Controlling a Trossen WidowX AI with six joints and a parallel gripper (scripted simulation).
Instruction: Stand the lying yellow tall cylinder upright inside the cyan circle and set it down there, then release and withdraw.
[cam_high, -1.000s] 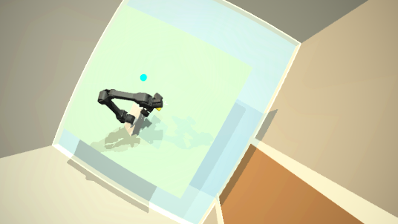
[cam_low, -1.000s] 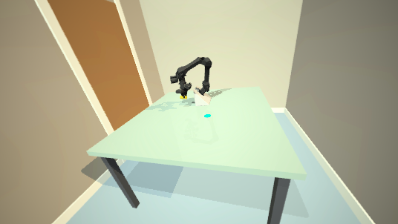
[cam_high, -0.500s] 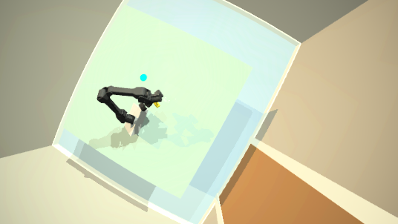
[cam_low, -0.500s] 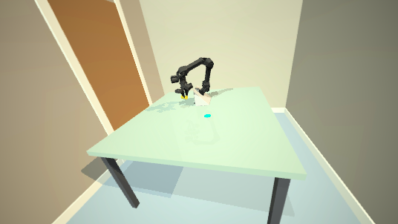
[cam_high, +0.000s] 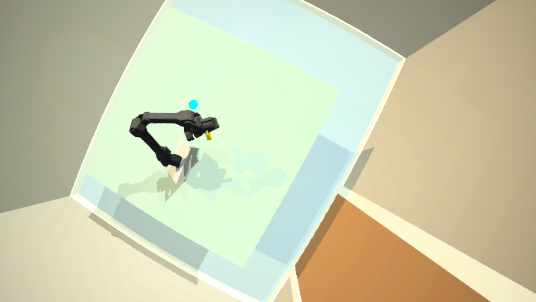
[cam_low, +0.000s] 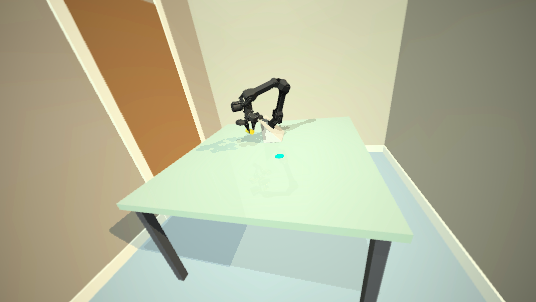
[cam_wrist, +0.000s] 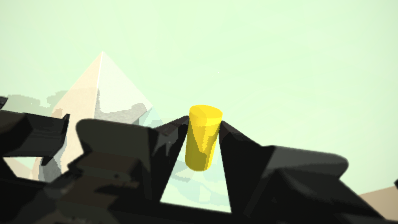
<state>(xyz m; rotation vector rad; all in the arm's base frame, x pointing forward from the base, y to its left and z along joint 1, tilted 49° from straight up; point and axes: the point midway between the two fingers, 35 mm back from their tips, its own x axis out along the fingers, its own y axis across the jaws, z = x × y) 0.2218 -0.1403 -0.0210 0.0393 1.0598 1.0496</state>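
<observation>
My gripper tip is now 19 cm to the right of the cyan circle, 14 cm above it and 12 cm short of it. The rest, counted from my gripper tip: yellow tall cylinder: 1 cm to the right, 1 cm behind.
</observation>
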